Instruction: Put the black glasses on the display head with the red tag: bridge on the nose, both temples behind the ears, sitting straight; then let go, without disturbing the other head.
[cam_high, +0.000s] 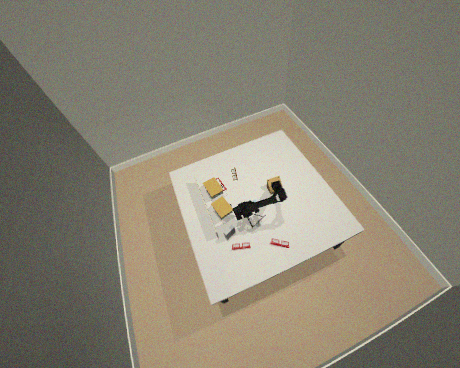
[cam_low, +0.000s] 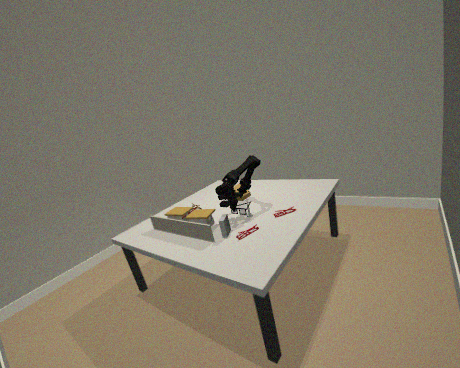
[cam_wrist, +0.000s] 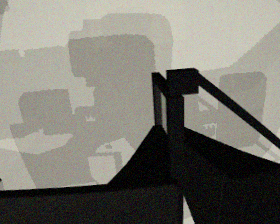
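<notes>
The upright post is 7 cm behind my gripper tip, 7 cm to the left of it and 3 cm below it. The rest, counted from my gripper tip: grey block (18 cm ahead, 8 cm to the left); pale blue piece (10 cm behind, 9 cm to the right, 1 cm below); long base (30 cm ahead, 23 cm to the right).
</notes>
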